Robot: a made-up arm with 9 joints. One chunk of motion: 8 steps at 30 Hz.
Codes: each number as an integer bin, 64 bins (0 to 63) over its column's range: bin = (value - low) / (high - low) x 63, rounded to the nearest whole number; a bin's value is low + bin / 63 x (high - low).
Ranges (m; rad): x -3..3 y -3..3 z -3..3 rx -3.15..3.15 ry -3.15..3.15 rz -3.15..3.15
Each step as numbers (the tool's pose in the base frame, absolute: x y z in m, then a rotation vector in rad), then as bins.
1 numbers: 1.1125 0.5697 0.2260 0.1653 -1.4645 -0.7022
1 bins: 43 37 34 33 17 24
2 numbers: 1.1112 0.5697 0.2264 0.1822 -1.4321 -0.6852
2 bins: 43 37 34 33 17 25
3 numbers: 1.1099 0.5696 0.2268 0.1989 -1.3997 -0.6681
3 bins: 43 37 34 33 18 25
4 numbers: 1.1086 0.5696 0.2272 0.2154 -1.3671 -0.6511
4 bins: 43 37 34 34 18 25
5 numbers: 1.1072 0.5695 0.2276 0.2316 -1.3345 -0.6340
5 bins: 43 37 34 34 18 25
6 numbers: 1.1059 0.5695 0.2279 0.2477 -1.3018 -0.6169
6 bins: 43 37 34 34 18 25
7 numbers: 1.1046 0.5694 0.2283 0.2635 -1.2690 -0.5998
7 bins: 43 37 34 34 19 26
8 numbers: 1.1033 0.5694 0.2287 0.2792 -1.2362 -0.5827
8 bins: 43 37 34 34 19 26
